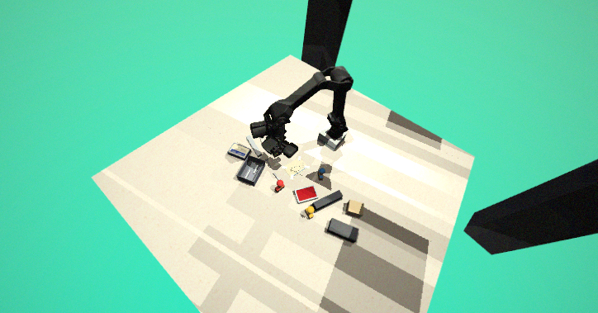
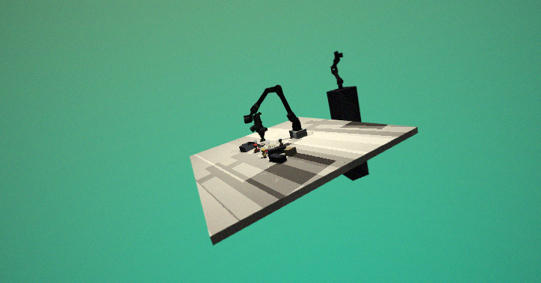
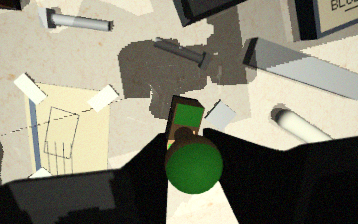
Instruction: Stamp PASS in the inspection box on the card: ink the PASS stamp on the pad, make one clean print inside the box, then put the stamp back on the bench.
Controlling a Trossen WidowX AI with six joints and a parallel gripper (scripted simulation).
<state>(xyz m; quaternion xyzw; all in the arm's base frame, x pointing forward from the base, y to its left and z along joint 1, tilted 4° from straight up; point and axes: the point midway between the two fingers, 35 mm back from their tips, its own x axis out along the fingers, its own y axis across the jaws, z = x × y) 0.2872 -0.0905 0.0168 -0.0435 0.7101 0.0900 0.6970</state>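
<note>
Right now my gripper tip is 2 cm short of the red ink pad, 22 cm to the right of it and 5 cm above it. The rest, counted from my gripper tip: dark tray 14 cm ahead, 1 cm to the right, 4 cm below; then pale card 4 cm behind, 10 cm to the left, 5 cm below; then green-knobbed stamp right at my gripper tip.
</note>
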